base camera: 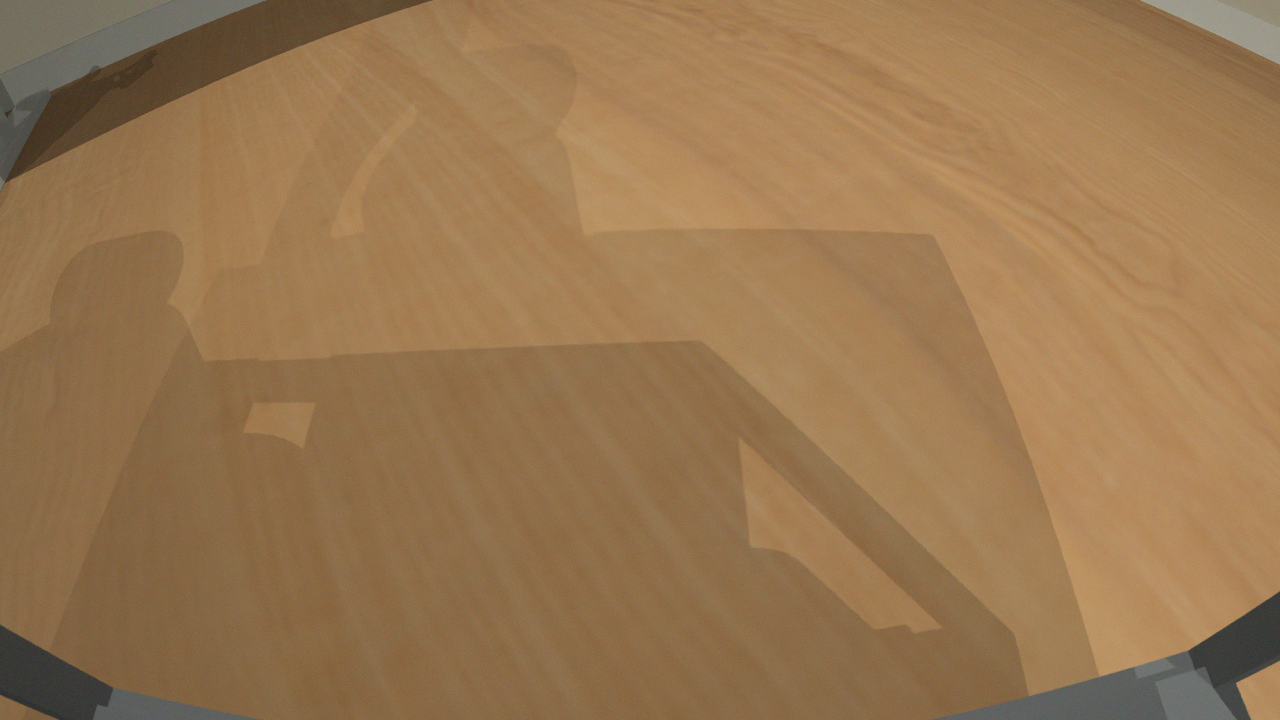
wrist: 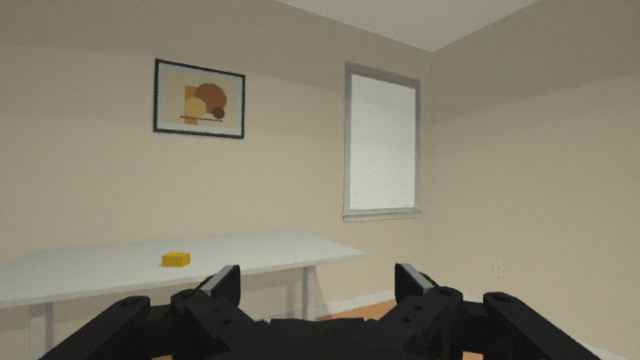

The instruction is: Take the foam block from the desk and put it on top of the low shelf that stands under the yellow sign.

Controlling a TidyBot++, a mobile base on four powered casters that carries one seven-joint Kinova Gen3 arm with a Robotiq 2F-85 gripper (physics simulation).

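Frame: origin at the arm's base, x ahead, y left, z up, level; centimetres.
Seen in the pictures: gripper, between the fingertips: [wrist: 317, 281].
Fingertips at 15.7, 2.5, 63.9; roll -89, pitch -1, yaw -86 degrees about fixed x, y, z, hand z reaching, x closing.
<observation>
Offsets run from my fingertips to a thing's top centre, as dx, dy, dz. "spot": to the spot under its first point. Level surfaces: height alone.
The foam block @(+98.8, +67.8, -27.1) [wrist: 175, 260], a small yellow block, lies on the white desk @(dz -31.6) [wrist: 250, 252] near its front edge, left of centre in the wrist view. My gripper [wrist: 317, 281] is open, with its two fingers wide apart and nothing between them. The block stands well beyond the gripper and to its left. The low shelf and the yellow sign do not show in either view.
The desk's legs @(spot: +150.4, +14.4, -62.1) [wrist: 309, 292] stand on the wooden floor @(dz -103.6) [base camera: 805, 161] [wrist: 357, 311] by the wall. A framed picture [wrist: 200, 99] and a window [wrist: 383, 142] are on the wall behind. Shadows fall across the floor in the base camera view.
</observation>
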